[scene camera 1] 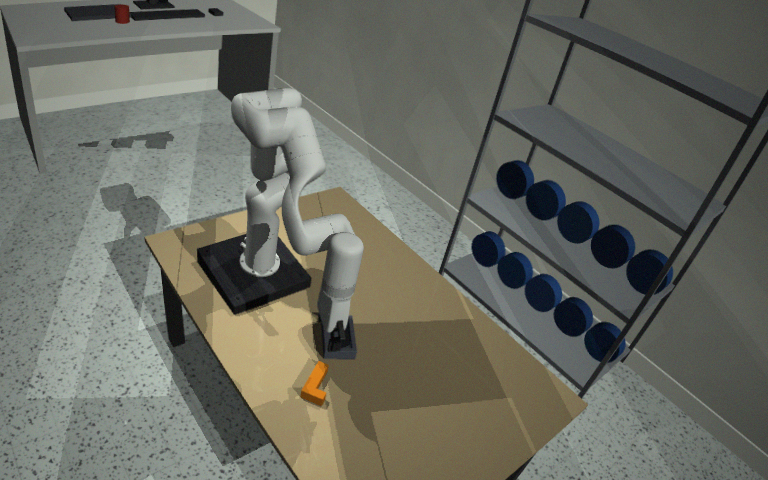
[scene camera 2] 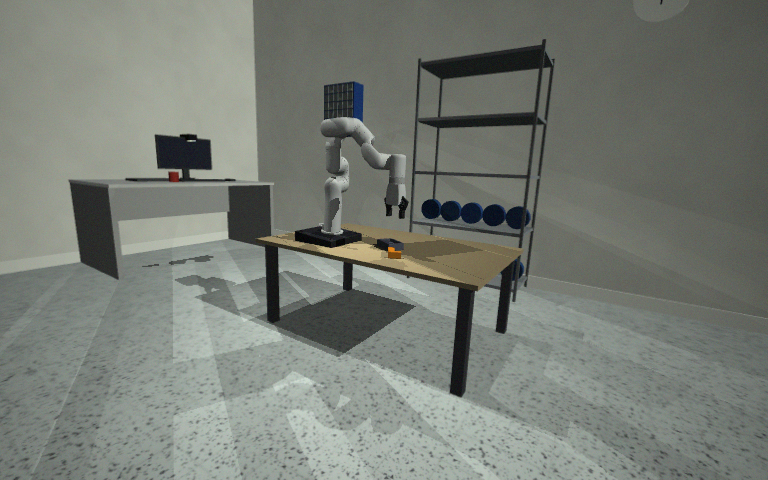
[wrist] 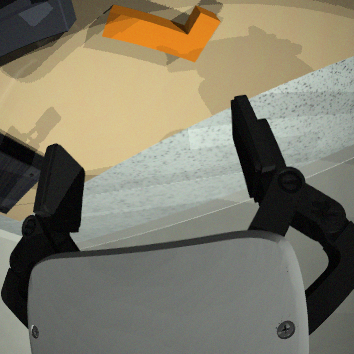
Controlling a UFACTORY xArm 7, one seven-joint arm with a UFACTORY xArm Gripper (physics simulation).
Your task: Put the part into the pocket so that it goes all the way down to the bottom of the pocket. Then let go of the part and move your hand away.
Labels:
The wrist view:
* my gripper: 144,135
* orange L-shaped block: 187,41, on the table
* dark grey pocket block: 28,28

